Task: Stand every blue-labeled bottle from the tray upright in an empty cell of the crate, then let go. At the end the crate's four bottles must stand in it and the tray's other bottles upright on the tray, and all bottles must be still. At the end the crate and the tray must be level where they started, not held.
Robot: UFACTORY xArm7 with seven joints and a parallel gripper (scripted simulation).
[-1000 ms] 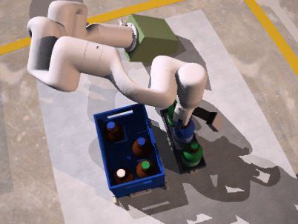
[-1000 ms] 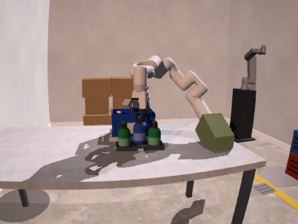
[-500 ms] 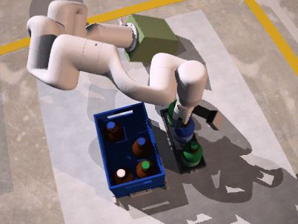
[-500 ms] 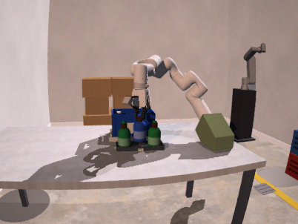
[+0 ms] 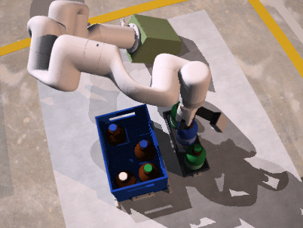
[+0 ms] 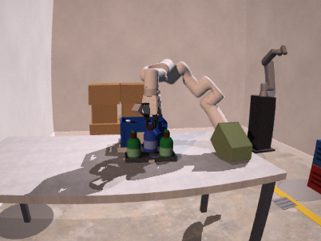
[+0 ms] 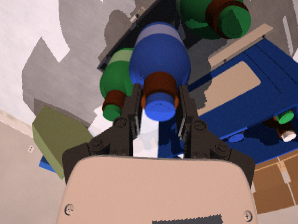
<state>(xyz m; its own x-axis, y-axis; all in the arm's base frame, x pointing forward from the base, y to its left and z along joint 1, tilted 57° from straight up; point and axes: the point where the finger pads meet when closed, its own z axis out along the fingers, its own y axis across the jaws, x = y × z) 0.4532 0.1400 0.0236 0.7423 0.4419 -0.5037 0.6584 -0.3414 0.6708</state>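
Now: the blue-labeled bottle 7 cm below my hand. The rest, counted from my hand: black tray: 18 cm below; then blue crate: 1 cm ahead, 21 cm to the right, 11 cm below.
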